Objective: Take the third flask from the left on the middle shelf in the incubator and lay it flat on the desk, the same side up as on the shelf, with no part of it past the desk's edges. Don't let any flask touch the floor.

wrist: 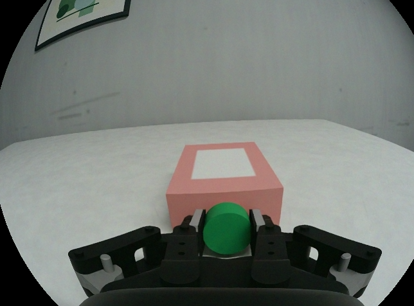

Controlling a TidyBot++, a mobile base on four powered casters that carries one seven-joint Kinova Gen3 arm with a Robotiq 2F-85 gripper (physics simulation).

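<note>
A pink flask (225, 186) with a white label on its top face and a green cap (227, 228) lies level in the wrist view, label side up, its cap toward me. My gripper (227, 221) is shut on the green cap, one finger on each side. The flask body extends away from the fingers over the white desk (100, 172). Desk surface shows to the left, to the right and beyond the flask. The flask's underside is hidden, so I cannot tell whether it touches the desk or hangs slightly above it.
The desk's far edge runs across the view behind the flask, with its right edge slanting toward me. A grey wall (225, 70) stands behind the desk. A framed picture (82, 17) hangs on it at the upper left. The incubator does not show.
</note>
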